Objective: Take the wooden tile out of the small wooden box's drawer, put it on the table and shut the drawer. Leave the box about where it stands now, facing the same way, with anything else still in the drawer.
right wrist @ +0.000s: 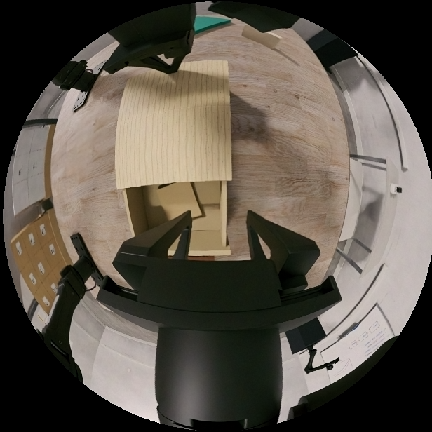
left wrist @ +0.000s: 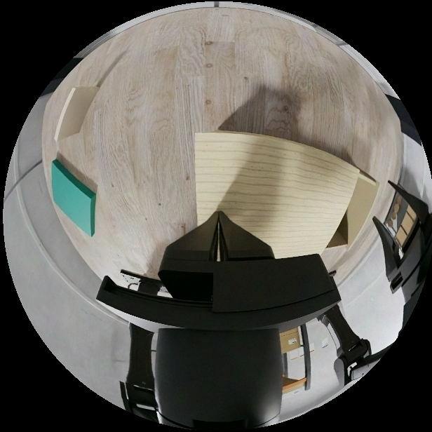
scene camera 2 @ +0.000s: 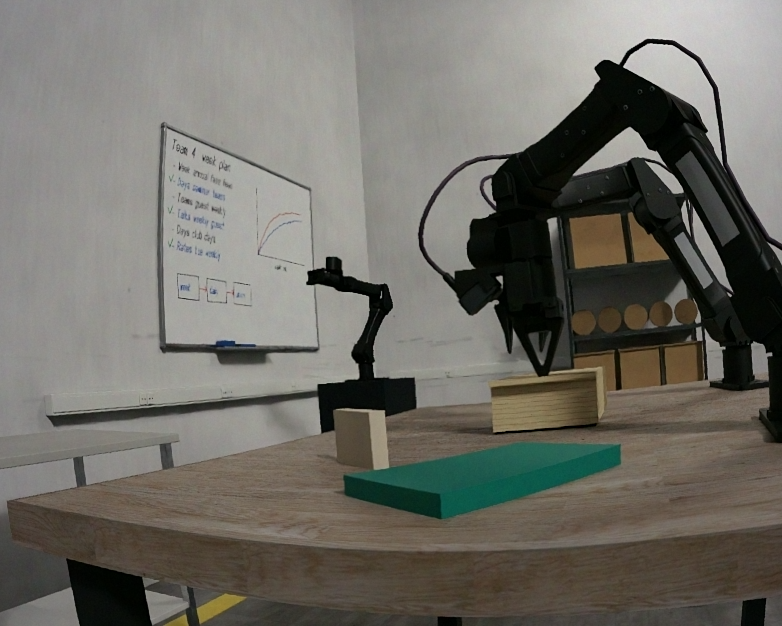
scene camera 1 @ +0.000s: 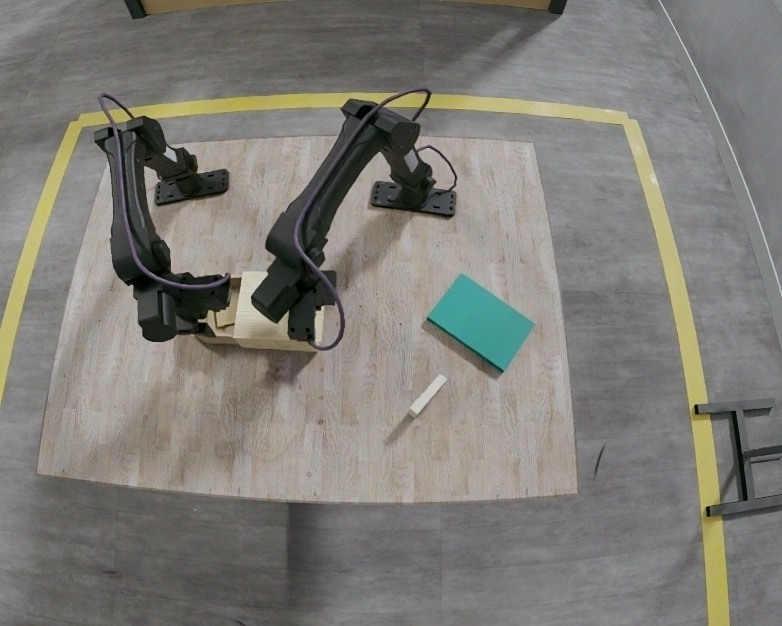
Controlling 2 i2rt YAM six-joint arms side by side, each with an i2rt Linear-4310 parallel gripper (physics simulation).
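Note:
The small wooden box stands on the table. Its drawer stands open toward the picture's left in scene camera 1. The wooden tile lies askew inside the drawer, and its far end is hidden under the box top. My left gripper is shut and empty, with its tips at the box top. My right gripper is partly open and empty, above the drawer's front end.
A pale upright block and a flat teal slab stand to the right of the box in scene camera 1. The left arm reaches over the box there.

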